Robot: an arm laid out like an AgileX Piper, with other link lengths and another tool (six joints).
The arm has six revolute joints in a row. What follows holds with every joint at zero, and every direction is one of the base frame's.
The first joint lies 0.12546 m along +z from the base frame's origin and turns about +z.
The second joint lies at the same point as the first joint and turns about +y.
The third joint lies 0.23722 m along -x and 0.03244 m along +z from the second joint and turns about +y.
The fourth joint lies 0.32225 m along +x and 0.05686 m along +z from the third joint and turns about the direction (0.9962, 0, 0.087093).
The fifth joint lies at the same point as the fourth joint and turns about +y.
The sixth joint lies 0.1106 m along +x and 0.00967 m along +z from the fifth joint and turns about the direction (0.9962, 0, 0.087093).
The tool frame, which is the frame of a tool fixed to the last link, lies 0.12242 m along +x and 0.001 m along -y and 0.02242 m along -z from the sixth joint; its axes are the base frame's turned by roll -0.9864, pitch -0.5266 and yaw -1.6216 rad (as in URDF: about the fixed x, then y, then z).
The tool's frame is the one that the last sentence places.
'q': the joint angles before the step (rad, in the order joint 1, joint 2, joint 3, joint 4, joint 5, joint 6). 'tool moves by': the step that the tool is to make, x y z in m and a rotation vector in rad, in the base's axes. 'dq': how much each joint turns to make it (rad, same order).
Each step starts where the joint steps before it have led.
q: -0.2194 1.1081 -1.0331 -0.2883 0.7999 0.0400
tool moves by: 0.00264 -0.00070 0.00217 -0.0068 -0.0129 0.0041
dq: 0.0000 0.0000 0.0000 -0.0038 -0.0147 0.0001
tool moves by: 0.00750 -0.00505 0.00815 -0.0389 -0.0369 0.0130
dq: -0.0001 0.0000 0.0000 -0.0305 -0.0465 0.0010
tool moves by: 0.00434 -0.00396 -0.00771 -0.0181 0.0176 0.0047
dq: 0.0001 0.0276 0.0000 -0.0219 -0.0151 0.0006
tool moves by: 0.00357 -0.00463 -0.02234 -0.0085 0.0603 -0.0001
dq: -0.0001 0.0587 0.0000 -0.0231 -0.0013 0.0023
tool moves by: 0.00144 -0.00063 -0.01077 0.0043 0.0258 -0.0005
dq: 0.0001 0.0267 0.0000 -0.0023 -0.0003 0.0013
